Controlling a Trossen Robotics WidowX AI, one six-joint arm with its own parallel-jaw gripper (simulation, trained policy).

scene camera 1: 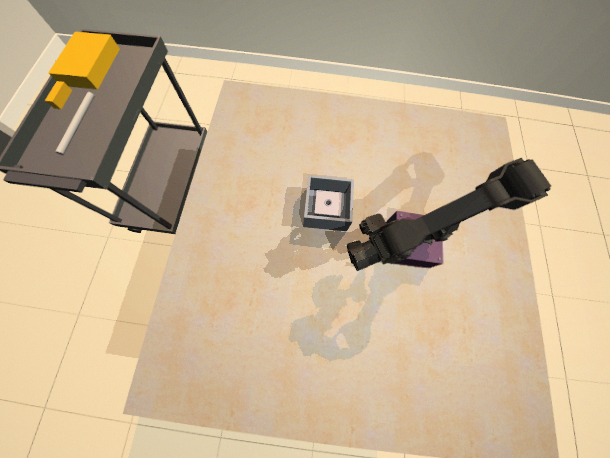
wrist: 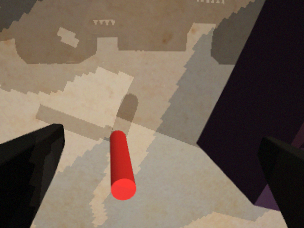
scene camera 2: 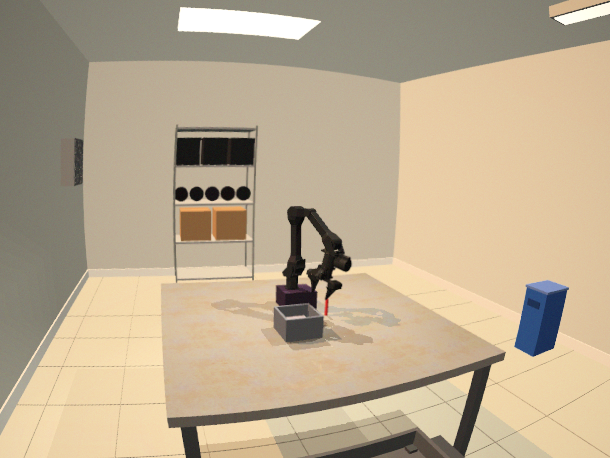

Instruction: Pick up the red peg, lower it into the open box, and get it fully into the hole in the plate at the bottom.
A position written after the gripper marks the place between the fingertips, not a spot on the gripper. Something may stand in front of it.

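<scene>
The gripper [wrist: 165, 140] appears in the scene along with a red peg [wrist: 123, 185]. A grey box [scene camera 1: 346, 186], [scene camera 2: 311, 326] is there too, though in the wrist view the box is out of frame.
</scene>
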